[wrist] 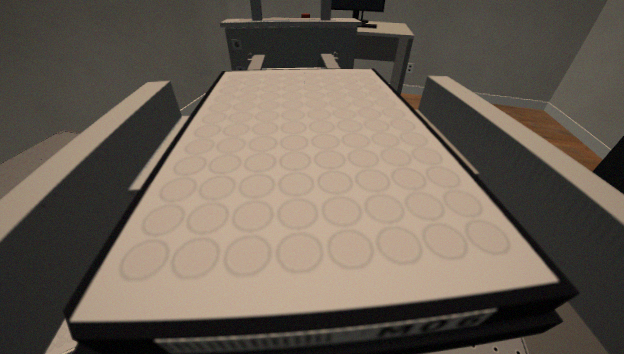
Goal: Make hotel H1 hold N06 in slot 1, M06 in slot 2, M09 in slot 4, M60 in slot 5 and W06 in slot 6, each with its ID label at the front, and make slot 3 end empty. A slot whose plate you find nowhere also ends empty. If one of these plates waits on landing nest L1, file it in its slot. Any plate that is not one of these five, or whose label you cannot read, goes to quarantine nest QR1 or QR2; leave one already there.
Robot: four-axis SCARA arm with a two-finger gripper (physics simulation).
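My gripper (pixel 303 100) is shut on a plate (pixel 297 185), one grey finger along each long side. The plate lies level, with a pale top with rows of round wells and a black rim. Its ID label (pixel 430 327) is on the near edge, seen at a steep slant; it appears to read M06, the last character being hard to make out. The hotel (pixel 295 42) stands beyond the plate's far end, apart from it, with a small blurred tag (pixel 236 44) at its upper left. Two pale ledges show at its front. Its lower slots are hidden behind the plate.
A desk (pixel 390 29) with a monitor (pixel 359 4) stands behind the hotel to the right. A small red object (pixel 305 16) shows behind the hotel's top. A dark object (pixel 616 162) is at the right edge. A pale surface (pixel 47 145) shows at the left, wooden floor (pixel 550 127) at the right.
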